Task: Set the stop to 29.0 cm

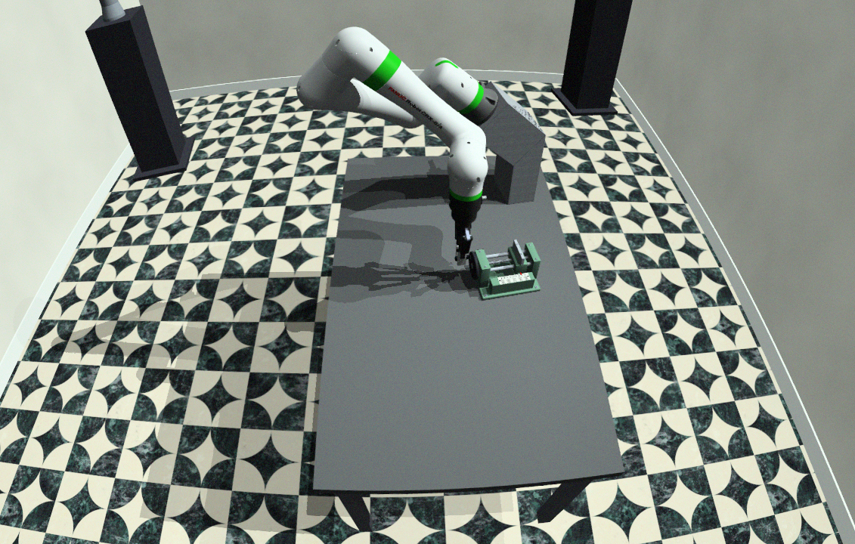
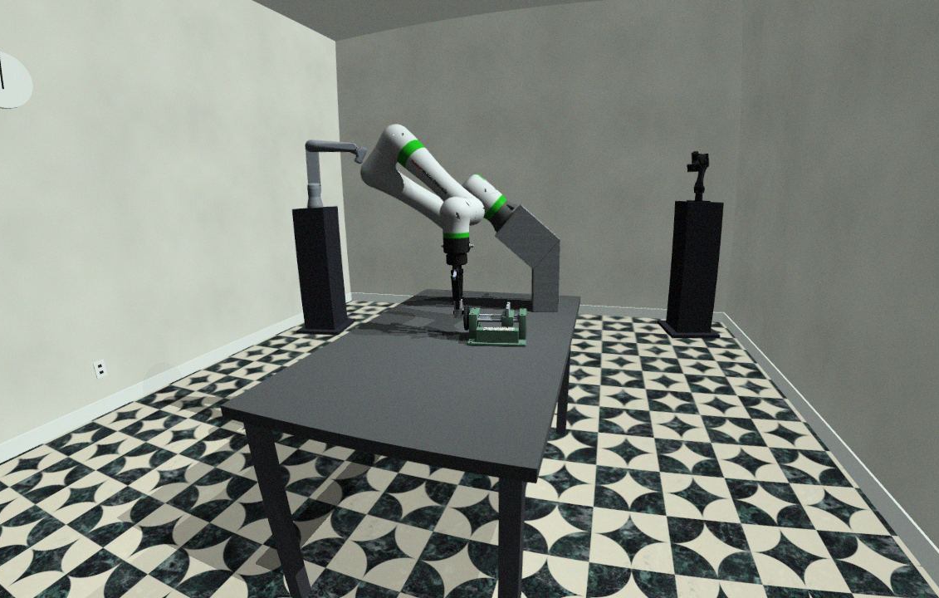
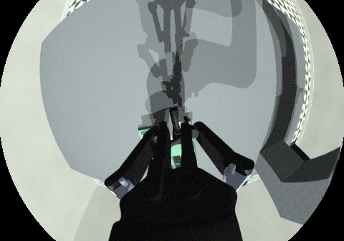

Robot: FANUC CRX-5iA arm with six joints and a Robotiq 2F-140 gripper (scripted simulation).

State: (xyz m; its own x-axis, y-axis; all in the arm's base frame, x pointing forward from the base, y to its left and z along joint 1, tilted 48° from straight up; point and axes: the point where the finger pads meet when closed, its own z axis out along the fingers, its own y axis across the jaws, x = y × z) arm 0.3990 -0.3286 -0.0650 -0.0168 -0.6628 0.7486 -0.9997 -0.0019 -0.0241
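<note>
The green stop fixture is 5 cm ahead of my hand, 18 cm to the left of it and 1 cm below it. Round my hand: black handwheel (1 cm ahead, 2 cm to the left, 2 cm below).
</note>
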